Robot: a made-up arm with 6 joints.
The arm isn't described. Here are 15 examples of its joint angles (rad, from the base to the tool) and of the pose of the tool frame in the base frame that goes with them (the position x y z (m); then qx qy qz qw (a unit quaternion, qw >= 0)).
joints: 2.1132 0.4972 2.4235 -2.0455 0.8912 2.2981
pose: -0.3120 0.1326 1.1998 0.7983 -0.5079 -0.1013 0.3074
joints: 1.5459 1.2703 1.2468 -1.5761 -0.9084 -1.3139
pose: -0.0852 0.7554 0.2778 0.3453 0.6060 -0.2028 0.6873
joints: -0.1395 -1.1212 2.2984 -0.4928 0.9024 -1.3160
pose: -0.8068 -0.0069 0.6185 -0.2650 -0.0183 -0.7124 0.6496
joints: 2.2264 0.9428 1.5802 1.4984 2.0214 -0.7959
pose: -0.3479 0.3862 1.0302 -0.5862 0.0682 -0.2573 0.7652
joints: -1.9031 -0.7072 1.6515 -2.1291 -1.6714 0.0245
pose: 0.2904 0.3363 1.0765 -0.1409 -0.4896 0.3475 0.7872
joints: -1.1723 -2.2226 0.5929 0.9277 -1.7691 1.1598
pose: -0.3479 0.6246 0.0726 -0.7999 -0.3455 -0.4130 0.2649
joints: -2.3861 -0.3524 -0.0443 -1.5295 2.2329 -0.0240
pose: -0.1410 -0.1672 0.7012 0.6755 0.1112 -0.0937 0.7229
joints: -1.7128 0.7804 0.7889 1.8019 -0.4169 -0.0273
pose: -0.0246 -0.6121 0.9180 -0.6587 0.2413 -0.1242 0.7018
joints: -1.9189 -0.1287 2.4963 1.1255 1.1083 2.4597
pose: 0.0907 0.4987 0.8636 0.0608 -0.6694 0.2193 0.7072
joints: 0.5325 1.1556 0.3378 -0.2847 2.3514 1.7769
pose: 0.5824 0.2007 0.2844 -0.6511 -0.7491 0.0320 0.1179
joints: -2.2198 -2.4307 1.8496 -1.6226 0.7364 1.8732
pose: 0.4676 0.4690 -0.1865 0.1048 0.3513 -0.7379 0.5666
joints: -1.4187 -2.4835 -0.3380 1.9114 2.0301 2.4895
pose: 0.0333 0.6802 0.2395 -0.0463 -0.6485 -0.1492 0.7450
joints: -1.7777 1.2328 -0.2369 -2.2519 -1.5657 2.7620
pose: 0.1454 -0.2819 0.2478 -0.1841 -0.7295 -0.3418 0.5631
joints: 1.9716 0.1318 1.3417 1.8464 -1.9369 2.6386
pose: -0.1074 -0.0730 1.1730 -0.5912 -0.0088 0.8019 0.0860
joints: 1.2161 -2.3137 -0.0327 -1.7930 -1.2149 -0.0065
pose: -0.2700 -0.2906 0.4645 -0.7123 0.1971 -0.6133 0.2784
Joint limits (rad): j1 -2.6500..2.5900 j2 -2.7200..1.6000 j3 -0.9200..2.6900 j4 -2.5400..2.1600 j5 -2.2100..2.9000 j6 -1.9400..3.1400
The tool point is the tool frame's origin. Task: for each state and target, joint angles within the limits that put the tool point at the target. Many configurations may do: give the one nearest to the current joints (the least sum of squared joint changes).
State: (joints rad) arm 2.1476 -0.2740 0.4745 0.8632 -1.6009 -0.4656
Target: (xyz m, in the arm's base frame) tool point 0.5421 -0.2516 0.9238
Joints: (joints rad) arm 2.5900 -0.8980 0.9544 1.0818 -1.5689 -0.5860
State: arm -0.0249 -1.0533 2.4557 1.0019 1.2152 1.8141
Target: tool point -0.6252 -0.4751 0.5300
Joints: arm 0.5512 -1.0330 2.0011 0.8104 1.2037 1.8556
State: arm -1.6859 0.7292 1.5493 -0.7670 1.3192 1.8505
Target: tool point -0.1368 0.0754 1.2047
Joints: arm -1.8149 0.2017 2.2978 -0.3774 1.4052 1.7410
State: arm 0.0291 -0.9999 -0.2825 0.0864 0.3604 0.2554
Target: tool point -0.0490 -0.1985 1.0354
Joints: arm 0.7095 -0.7260 0.3320 0.3275 0.4059 0.2090
